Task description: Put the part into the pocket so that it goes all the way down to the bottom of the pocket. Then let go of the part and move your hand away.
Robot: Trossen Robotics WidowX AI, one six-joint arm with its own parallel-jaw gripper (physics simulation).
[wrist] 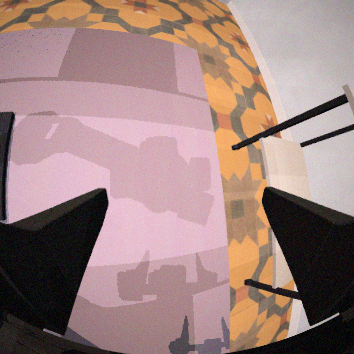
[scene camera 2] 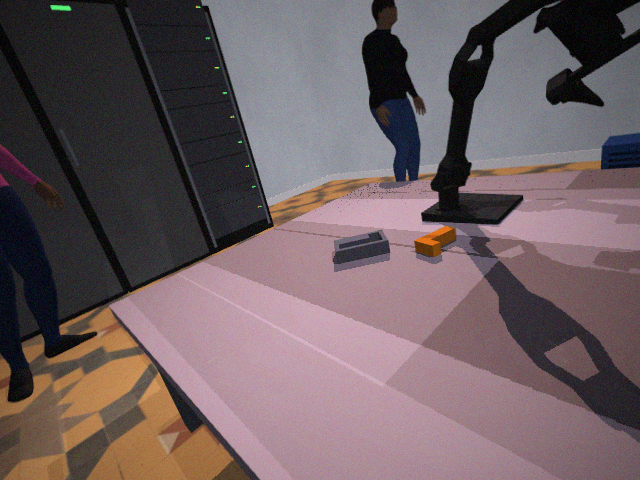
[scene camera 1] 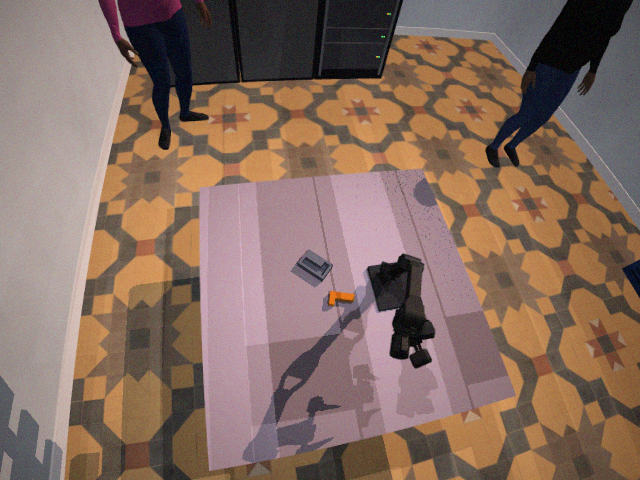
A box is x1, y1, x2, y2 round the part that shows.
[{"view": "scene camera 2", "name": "orange L-shaped part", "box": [414, 226, 456, 256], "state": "on the table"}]
